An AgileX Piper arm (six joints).
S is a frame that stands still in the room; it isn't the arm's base.
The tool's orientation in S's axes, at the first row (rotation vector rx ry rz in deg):
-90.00, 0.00, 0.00
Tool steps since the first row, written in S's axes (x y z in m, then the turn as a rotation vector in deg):
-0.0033, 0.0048, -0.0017, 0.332, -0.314, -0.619
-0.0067, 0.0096, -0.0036, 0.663, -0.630, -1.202
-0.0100, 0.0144, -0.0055, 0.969, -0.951, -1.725
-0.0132, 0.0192, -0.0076, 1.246, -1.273, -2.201
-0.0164, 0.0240, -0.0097, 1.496, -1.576, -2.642
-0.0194, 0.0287, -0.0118, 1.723, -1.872, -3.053
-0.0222, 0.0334, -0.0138, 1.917, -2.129, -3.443
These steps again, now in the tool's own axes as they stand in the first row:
-0.0033, 0.0017, 0.0048, 0.332, 0.619, -0.314
-0.0067, 0.0036, 0.0096, 0.663, 1.202, -0.630
-0.0100, 0.0055, 0.0144, 0.969, 1.725, -0.951
-0.0132, 0.0076, 0.0192, 1.246, 2.201, -1.273
-0.0164, 0.0097, 0.0240, 1.496, 2.642, -1.576
-0.0194, 0.0118, 0.0287, 1.723, 3.053, -1.872
-0.0222, 0.0138, 0.0334, 1.917, 3.443, -2.129

